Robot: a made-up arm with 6 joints.
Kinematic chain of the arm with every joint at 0, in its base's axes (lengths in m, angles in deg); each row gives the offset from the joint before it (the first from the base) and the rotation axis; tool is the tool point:
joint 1: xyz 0 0 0.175 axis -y
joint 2: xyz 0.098 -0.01 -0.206 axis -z
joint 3: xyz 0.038 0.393 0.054 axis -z
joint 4: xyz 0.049 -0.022 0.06 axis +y
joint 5: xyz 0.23 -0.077 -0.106 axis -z
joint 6: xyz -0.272 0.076 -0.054 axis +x
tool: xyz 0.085 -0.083 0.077
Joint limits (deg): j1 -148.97..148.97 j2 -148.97..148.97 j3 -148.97..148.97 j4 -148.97..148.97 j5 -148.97..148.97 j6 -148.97..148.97
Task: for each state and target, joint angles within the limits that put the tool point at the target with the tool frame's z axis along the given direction. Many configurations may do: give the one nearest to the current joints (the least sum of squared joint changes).
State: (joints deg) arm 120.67 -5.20 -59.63 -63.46 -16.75 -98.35
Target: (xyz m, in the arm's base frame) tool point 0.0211 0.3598 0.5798 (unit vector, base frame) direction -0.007 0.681 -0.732
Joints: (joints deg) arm 102.24 22.79 -44.76 -48.50 -9.38 -65.64
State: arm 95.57 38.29 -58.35 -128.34 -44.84 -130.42
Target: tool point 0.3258 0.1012 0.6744 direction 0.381 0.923 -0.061
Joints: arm 61.97 64.12 -74.91 -125.17 -27.95 -91.81
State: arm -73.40 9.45 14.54 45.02 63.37 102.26
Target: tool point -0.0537 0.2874 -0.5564 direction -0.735 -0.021 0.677
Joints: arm -62.92 40.10 -23.23 6.00 71.04 115.95
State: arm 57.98 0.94 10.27 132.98 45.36 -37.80
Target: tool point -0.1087 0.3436 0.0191 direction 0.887 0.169 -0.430
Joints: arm 30.34 -34.22 17.75 144.60 45.47 -0.54
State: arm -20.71 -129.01 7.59 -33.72 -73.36 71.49
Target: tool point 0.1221 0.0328 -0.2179 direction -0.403 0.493 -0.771
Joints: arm 29.87 -148.97 14.26 13.71 -100.37 104.43
